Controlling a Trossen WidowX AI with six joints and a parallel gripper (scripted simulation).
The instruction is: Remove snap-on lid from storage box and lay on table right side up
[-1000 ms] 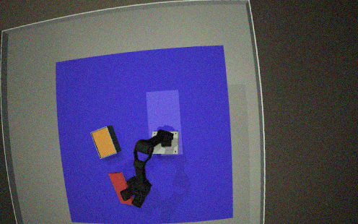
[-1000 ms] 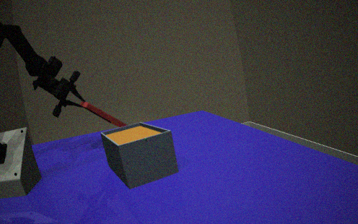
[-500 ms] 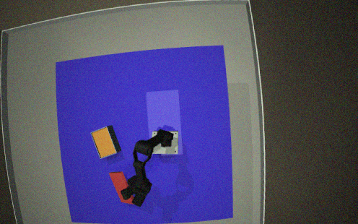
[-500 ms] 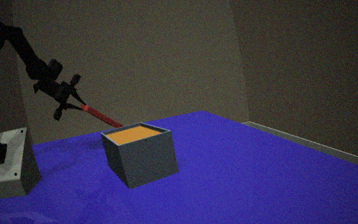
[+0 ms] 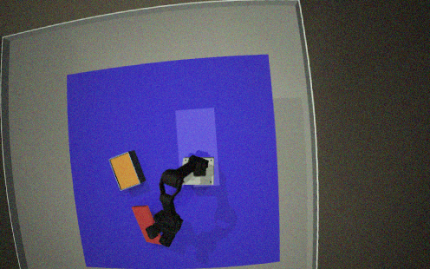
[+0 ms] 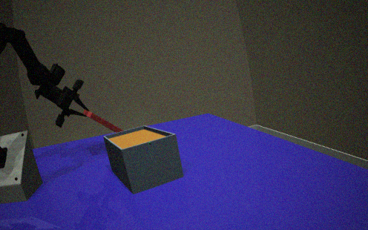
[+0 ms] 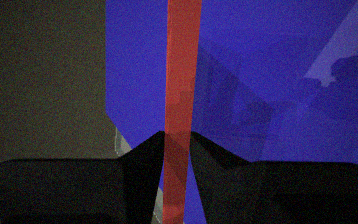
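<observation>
My gripper tip is 60 mm short of the lid, 50 mm above it and 20 mm to the right of it. Also, from my gripper tip: storage box 290 mm to the right, 180 mm ahead, 100 mm below.
</observation>
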